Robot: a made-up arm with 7 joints.
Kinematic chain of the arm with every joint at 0, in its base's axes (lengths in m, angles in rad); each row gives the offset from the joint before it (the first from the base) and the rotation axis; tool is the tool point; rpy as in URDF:
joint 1: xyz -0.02 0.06 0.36 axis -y
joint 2: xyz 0 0.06 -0.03 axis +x
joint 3: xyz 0 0.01 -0.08 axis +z
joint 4: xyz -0.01 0 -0.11 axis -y
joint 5: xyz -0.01 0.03 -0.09 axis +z
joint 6: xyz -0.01 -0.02 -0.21 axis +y
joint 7: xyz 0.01 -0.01 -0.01 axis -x
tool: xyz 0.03 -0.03 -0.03 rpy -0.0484 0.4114 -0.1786
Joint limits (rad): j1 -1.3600..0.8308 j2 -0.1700..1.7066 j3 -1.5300..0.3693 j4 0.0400..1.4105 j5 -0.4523..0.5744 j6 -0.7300..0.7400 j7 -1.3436..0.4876
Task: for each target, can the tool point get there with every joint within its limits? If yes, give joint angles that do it. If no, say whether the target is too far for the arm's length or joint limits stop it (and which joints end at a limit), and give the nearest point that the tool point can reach.
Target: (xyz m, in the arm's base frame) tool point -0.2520 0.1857 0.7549
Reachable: no: joint limits stop it (at a limit: joint 1, joint 2, joint 3, joint 4, joint 5, joint 6, joint 7) | nearest point 0.0364 0.2988 0.6617 | short by 0.324 m
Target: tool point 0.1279 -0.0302 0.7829
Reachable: no: joint limits stop it (at a limit: joint 2, joint 3, joint 4, joint 5) | nearest point 0.0843 0.2831 0.6583 | short by 0.340 m
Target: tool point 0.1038 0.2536 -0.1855
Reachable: yes | joints 0.1153 0.2571 -0.5029 0.1638 0.3145 0.2512 -1.0317
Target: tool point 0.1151 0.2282 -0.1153
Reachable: yes | joints -0.1570 0.1834 0.0660 0.6307 -0.2259 -0.5021 -1.1957
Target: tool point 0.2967 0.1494 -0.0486
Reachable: yes | joints 0.1871 0.4031 -0.5744 0.8848 0.4282 0.3347 -0.6062
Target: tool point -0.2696 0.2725 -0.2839
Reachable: no: too far | nearest point -0.2276 0.2457 -0.1755 | short by 0.119 m
